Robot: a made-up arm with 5 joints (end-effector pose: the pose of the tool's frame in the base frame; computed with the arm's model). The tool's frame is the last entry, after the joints.
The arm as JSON. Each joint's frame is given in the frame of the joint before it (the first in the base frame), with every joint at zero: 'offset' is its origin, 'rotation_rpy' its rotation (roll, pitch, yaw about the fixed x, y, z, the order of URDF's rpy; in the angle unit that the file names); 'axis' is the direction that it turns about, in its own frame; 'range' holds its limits. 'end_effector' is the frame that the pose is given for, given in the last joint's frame.
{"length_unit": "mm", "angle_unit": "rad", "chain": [
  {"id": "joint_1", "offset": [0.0, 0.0, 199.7], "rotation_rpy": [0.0, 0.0, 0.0], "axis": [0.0, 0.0, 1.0], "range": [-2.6, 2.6]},
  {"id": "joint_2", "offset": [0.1, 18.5, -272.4], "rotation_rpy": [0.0, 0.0, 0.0], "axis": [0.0, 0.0, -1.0], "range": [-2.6, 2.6]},
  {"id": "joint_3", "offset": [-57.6, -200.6, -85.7], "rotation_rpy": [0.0, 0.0, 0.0], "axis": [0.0, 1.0, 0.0], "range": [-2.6, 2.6]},
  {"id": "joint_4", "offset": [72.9, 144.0, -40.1], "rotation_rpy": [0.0, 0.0, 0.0], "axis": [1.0, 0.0, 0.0], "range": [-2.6, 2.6]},
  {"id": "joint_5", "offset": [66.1, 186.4, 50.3], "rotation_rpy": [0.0, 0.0, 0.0], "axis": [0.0, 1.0, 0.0], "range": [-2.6, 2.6]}
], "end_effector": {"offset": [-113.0, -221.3, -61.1], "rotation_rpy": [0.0, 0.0, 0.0]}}
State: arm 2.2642 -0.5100 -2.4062 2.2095 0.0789
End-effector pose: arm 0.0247 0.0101 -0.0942 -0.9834 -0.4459 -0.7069
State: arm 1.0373 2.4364 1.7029 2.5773 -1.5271
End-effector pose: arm -0.0230 0.0964 -0.3513 0.0422 -0.1161 2.3030
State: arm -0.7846 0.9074 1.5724 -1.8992 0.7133
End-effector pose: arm 0.0523 0.0988 -0.1719 -0.2356 2.2738 0.1099
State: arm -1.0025 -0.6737 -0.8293 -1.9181 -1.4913
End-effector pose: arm 0.0375 -0.1116 -0.0071 -2.2910 -1.0587 0.6063
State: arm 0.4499 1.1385 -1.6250 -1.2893 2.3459
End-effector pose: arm -0.0279 0.1635 0.0135 0.7750 0.4406 -1.8478
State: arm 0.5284 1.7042 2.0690 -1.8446 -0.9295
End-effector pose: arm -0.1605 0.0641 -0.2709 0.2794 0.6344 0.7952
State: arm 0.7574 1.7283 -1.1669 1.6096 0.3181
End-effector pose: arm -0.0713 -0.0475 -0.1767 0.7254 -1.0785 0.2937
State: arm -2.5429 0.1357 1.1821 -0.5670 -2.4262
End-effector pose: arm -0.0587 0.0330 -0.4040 -1.3133 -0.4743 -1.7281
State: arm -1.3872 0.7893 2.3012 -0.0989 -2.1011
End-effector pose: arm 0.0915 0.2724 -0.3085 0.2468 0.0496 -2.0873
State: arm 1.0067 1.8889 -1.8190 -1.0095 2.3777
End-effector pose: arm -0.0753 0.1942 -0.0055 0.7547 0.2669 -1.7211
